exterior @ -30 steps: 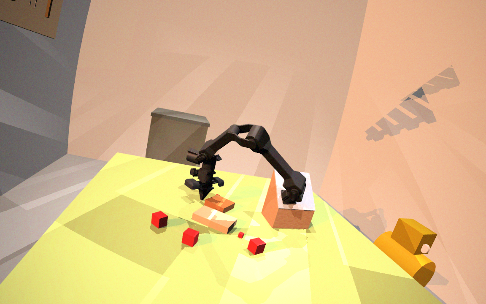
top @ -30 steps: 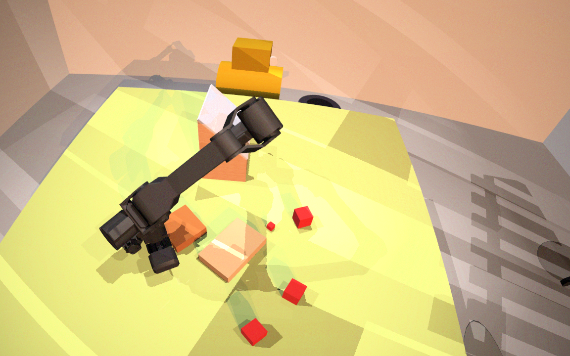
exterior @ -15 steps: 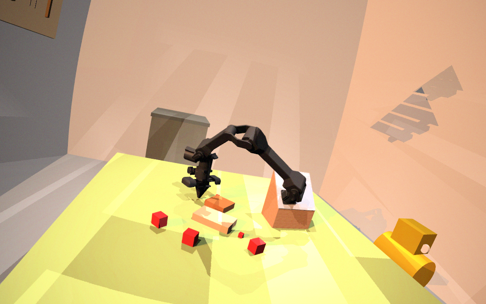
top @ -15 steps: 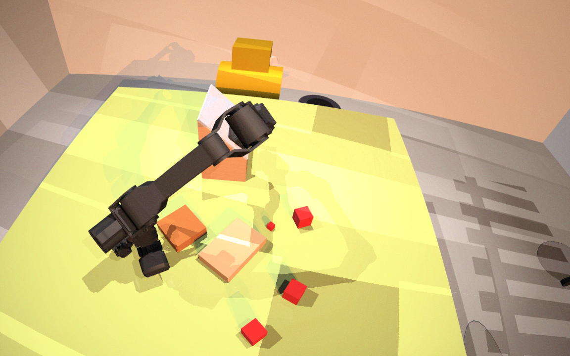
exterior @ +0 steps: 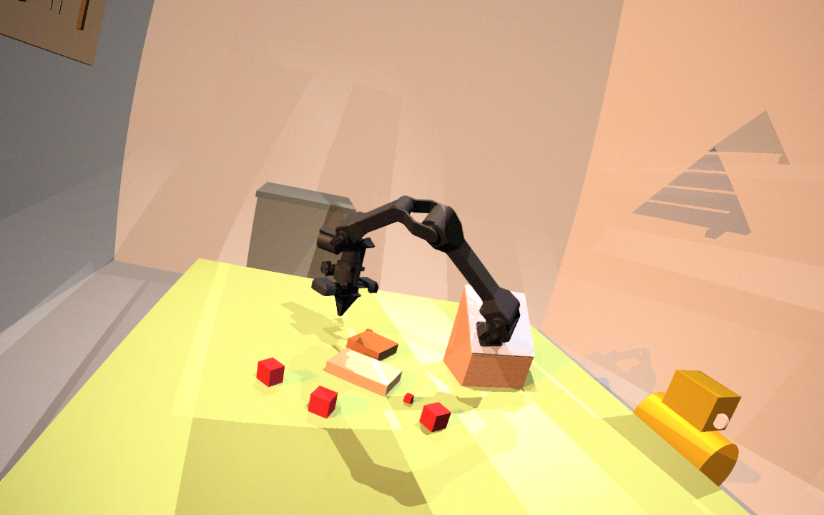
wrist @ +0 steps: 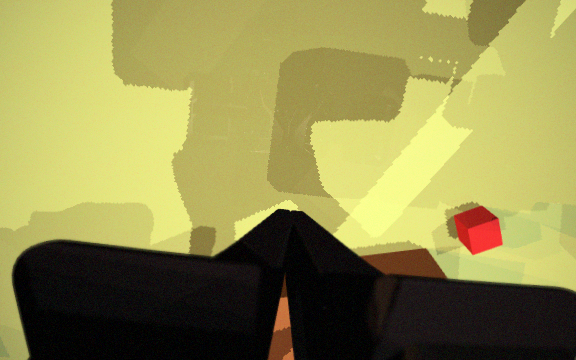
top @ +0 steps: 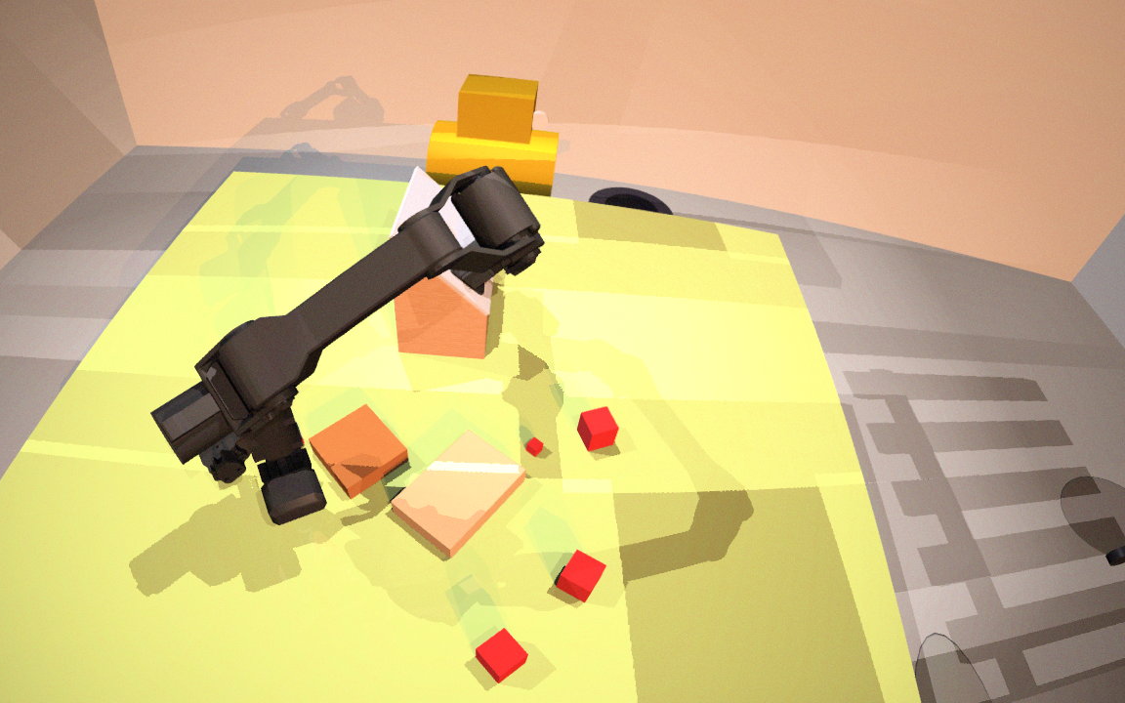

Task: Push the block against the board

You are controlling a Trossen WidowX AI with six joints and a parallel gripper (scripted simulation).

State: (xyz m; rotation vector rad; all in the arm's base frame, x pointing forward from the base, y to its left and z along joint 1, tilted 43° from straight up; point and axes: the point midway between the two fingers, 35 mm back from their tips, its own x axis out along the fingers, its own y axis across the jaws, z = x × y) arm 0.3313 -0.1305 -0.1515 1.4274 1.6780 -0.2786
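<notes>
Now: gripper tip 90 mm past the square block, 60 mm to the right of it and 50 mm above it. Round my gripper tip: board: 30 mm behind, 200 mm to the left, 50 mm below.
</notes>
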